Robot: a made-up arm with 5 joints.
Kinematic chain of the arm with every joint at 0, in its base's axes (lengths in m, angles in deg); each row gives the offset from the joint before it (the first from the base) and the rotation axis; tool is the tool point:
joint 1: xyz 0 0 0.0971 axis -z
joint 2: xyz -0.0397 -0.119 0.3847 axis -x
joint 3: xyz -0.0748 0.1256 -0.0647 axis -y
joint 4: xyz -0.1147 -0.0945 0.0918 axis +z
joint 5: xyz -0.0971 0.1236 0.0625 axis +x
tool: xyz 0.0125 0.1 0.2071
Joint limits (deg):
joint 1: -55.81..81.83
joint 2: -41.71..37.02
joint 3: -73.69..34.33
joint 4: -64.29..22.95
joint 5: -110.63..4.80
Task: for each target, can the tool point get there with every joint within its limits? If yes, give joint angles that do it. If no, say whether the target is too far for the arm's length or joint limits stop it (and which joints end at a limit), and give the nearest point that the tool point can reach.
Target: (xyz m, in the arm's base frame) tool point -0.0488 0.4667 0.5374
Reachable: yes | joints 50.61 21.59 1.03 13.33 -36.81
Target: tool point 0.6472 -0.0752 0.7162
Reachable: no: joint limits stop it (at a limit: joint 1, joint 4) | nearest point 0.2992 -0.0109 0.6112 | short by 0.369 m
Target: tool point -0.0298 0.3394 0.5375
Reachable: yes | joints 33.20 1.81 25.10 -26.78 -62.59
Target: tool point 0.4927 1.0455 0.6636
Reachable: no: too far | nearest point 0.1184 0.5320 0.5568 | short by 0.644 m
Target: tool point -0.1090 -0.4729 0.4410
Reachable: no: joint limits stop it (at a limit: joint 1, joint 2, joint 3, joint 4, joint 5) | nearest point -0.3764 -0.4068 0.4376 | short by 0.275 m
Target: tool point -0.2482 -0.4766 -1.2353
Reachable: no: too far | nearest point -0.1816 -0.3327 0.1302 | short by 1.375 m
